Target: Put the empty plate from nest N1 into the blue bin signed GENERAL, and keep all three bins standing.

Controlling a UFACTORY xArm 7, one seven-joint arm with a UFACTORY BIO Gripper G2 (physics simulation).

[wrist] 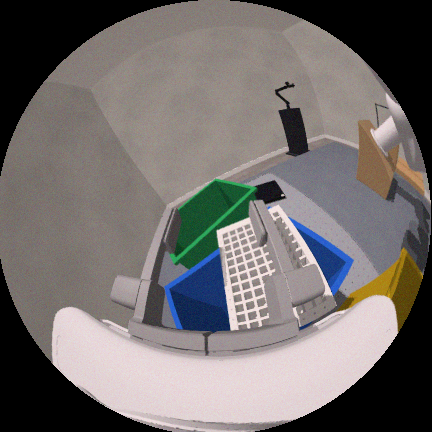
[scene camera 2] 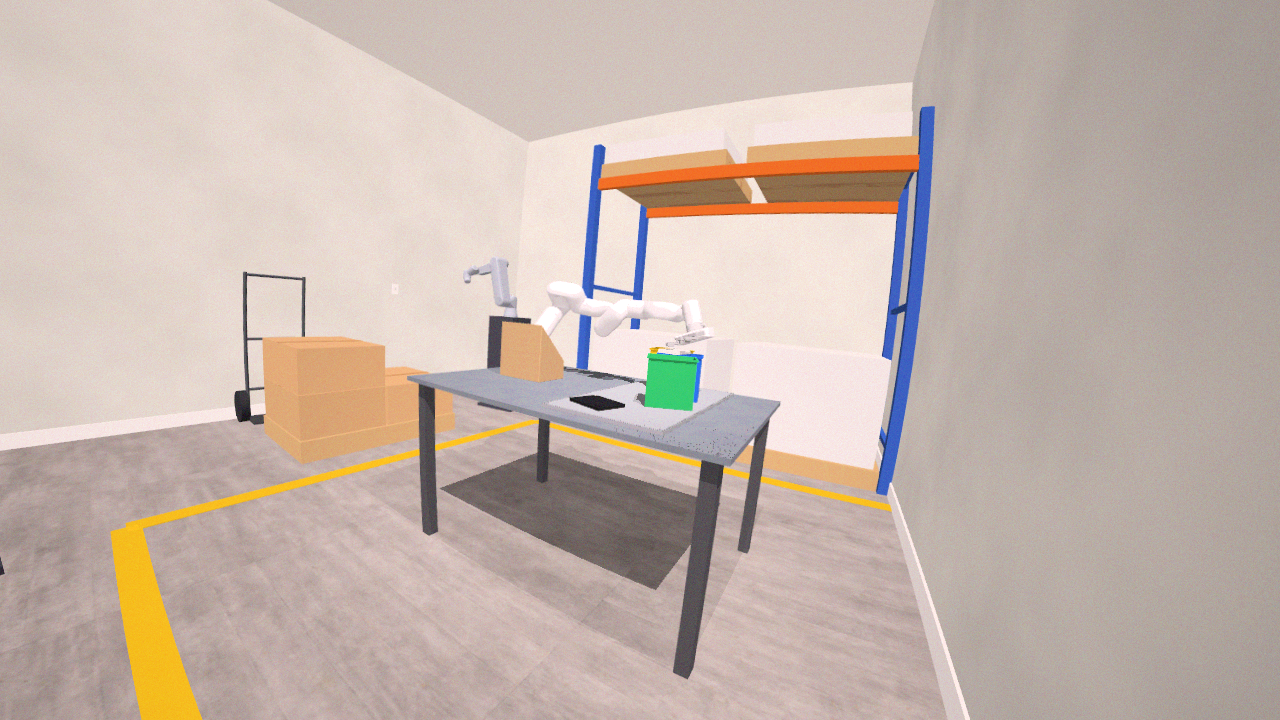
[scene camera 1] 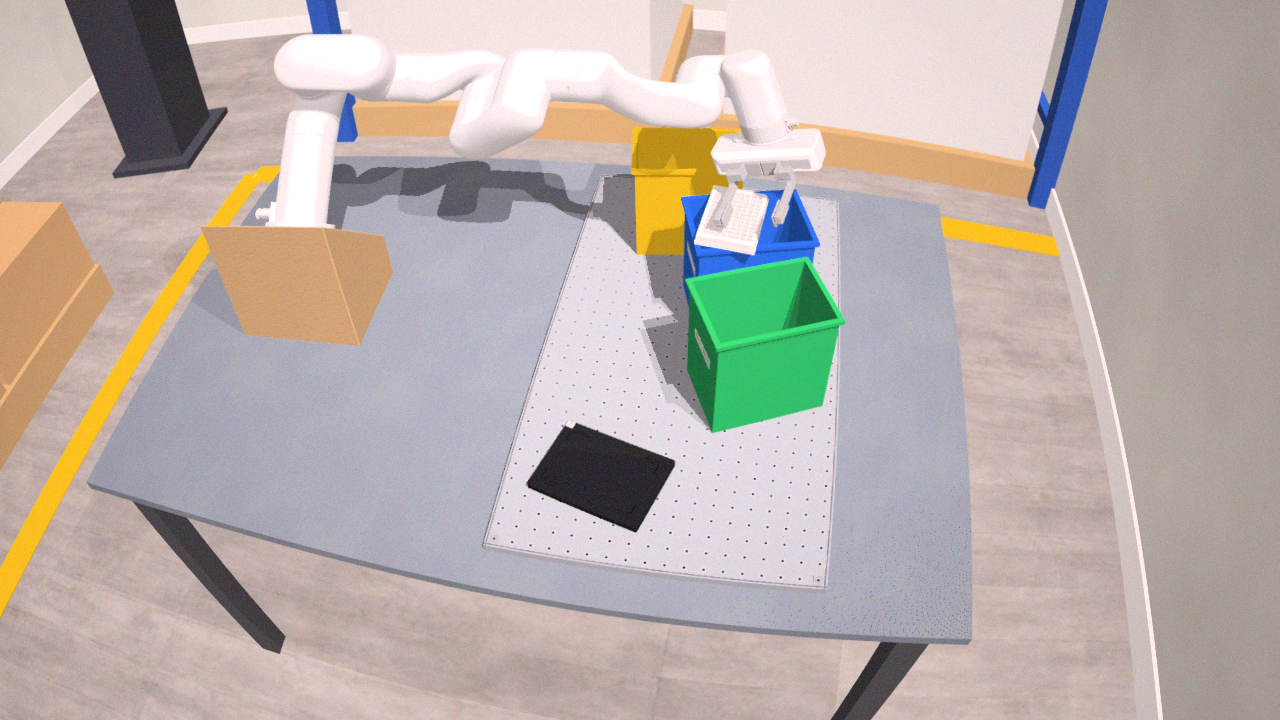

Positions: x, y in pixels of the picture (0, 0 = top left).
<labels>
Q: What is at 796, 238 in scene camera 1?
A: A blue bin.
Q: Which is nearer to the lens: the white gridded plate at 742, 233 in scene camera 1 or the yellow bin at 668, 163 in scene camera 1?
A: The white gridded plate.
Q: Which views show the green bin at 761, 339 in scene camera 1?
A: The wrist view, scene camera 2 and scene camera 1: all of them.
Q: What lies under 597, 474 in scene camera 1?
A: A black nest.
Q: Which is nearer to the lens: the white gridded plate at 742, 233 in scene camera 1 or the green bin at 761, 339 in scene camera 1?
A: The green bin.
</labels>
